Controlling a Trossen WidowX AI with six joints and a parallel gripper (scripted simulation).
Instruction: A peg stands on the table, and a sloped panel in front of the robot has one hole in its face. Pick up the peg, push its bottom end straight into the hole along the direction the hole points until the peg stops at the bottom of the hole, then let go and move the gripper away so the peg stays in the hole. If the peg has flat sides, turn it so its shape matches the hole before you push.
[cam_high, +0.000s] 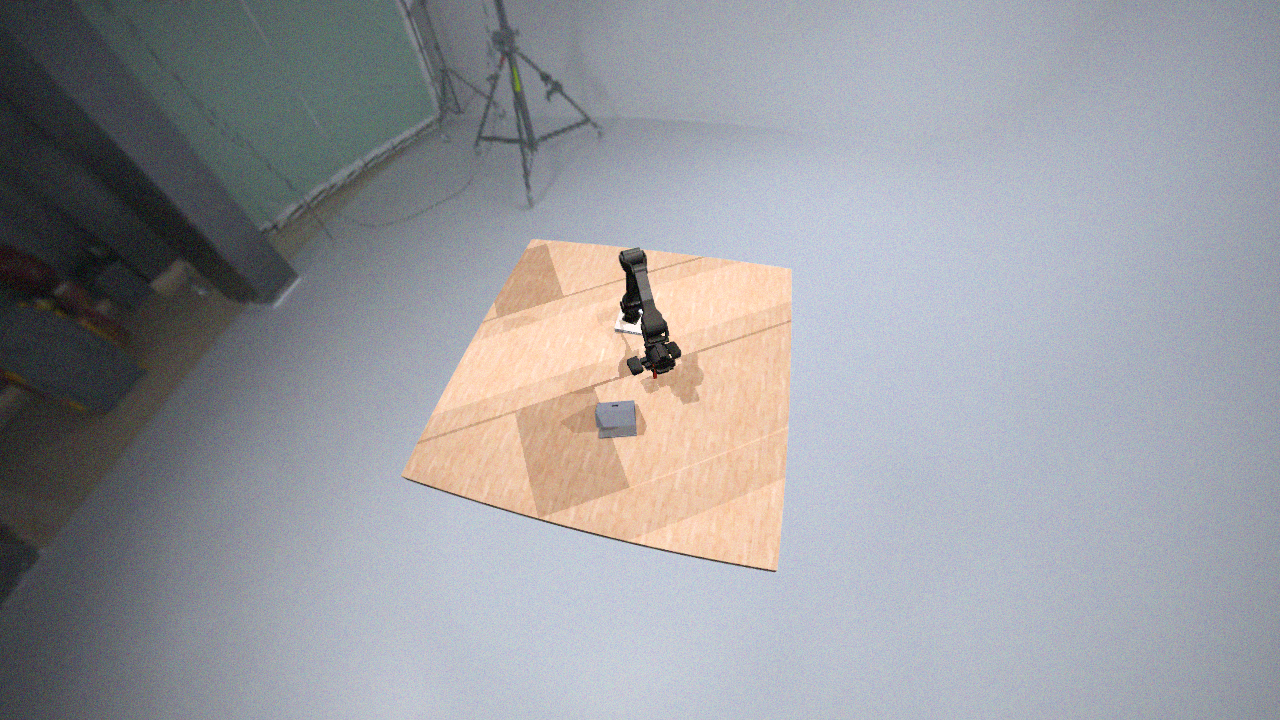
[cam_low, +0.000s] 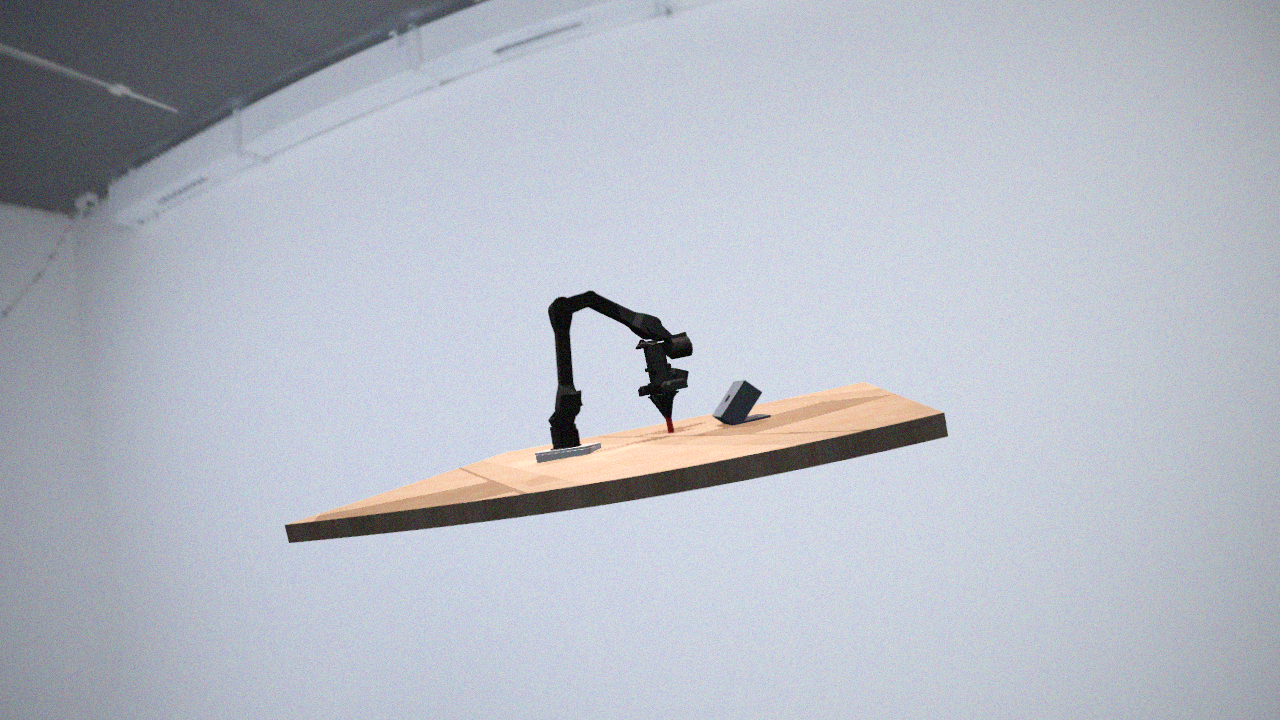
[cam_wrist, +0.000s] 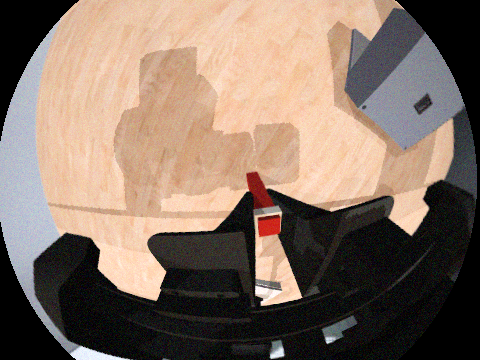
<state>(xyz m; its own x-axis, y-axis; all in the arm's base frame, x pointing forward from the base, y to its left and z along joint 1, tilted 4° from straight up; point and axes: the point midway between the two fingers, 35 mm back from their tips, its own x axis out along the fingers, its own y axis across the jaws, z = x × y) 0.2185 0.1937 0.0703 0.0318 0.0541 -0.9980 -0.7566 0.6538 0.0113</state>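
Now: gripper tip 210 mm short of the sloped panel, 50 mm to the left of it and 10 mm below it. The rest, counted from my gripper tip: peg 20 mm above.
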